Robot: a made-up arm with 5 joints.
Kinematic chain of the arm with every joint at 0, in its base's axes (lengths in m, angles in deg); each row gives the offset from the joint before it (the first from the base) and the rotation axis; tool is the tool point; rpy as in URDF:
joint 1: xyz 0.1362 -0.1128 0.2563 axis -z
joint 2: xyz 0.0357 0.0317 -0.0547 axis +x
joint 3: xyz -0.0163 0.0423 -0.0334 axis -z
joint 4: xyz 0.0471 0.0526 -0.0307 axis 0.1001 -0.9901 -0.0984
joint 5: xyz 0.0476 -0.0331 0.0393 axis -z
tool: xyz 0.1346 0.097 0.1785 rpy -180 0 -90
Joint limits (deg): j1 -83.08..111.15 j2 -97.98..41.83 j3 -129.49..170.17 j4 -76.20..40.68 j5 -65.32..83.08
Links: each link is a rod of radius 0.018 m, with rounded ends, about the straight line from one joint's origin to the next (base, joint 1, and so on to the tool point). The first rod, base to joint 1, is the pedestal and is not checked.
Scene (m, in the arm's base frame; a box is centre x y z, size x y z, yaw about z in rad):
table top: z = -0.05
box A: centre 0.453 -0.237 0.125 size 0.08 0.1 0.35 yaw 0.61
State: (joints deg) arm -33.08 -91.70 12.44 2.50 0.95
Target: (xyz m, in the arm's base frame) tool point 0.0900 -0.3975 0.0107
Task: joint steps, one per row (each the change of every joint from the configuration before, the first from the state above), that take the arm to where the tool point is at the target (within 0.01 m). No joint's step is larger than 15 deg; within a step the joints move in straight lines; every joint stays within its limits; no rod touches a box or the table.
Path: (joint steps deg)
1: 14.73 6.78 10.58 1.00 2.56
2: 14.73 6.77 10.57 0.99 2.55
3: 14.73 6.78 10.58 1.00 2.56
4: 14.73 6.78 10.58 1.00 2.55
5: 14.73 6.77 10.58 0.99 2.56
6: 14.73 6.78 10.57 1.00 2.55
7: 14.73 6.78 10.58 0.99 2.56
8: 6.85 -8.96 -11.82 -9.34 -12.82
9: 6.85 -8.95 -11.81 -9.35 -12.81
10: 6.86 -8.95 -11.82 -9.35 -12.82
11: 6.85 -8.95 -11.82 -9.35 -12.81
12: 6.86 -8.96 -11.82 -9.35 -12.82
13: 6.85 -8.95 -11.81 -9.35 -12.81

